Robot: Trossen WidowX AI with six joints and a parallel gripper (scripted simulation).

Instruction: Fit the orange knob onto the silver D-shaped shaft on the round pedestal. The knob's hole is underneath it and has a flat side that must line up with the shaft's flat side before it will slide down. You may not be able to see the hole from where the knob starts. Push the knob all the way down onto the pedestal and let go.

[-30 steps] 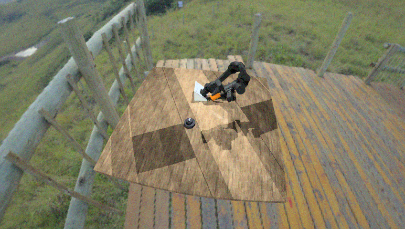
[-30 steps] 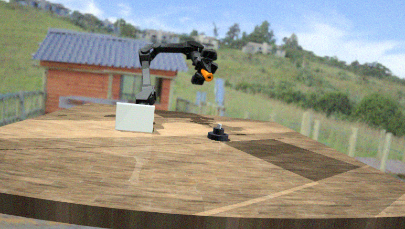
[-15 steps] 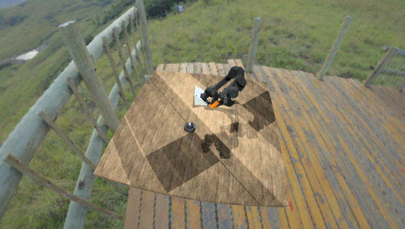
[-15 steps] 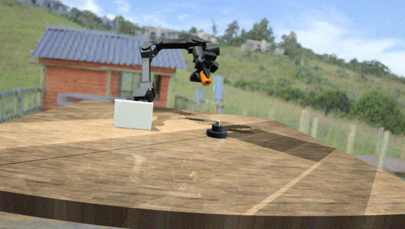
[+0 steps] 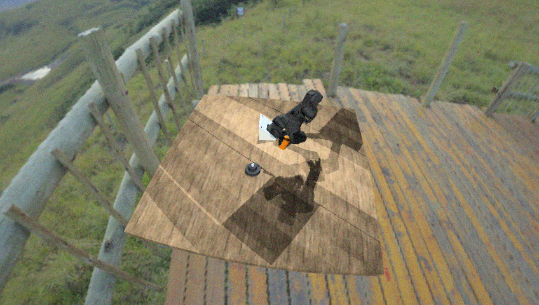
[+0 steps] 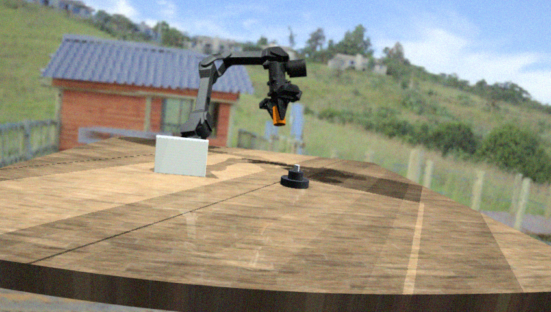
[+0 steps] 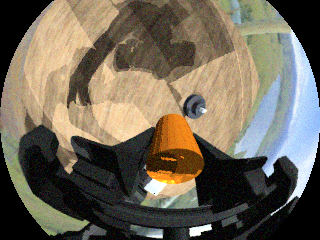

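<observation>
The orange knob is 3 cm above my gripper tip and 1 cm to the left of it. Round my gripper tip: round pedestal (16 cm to the right, 14 cm below, 5 cm ahead).
</observation>
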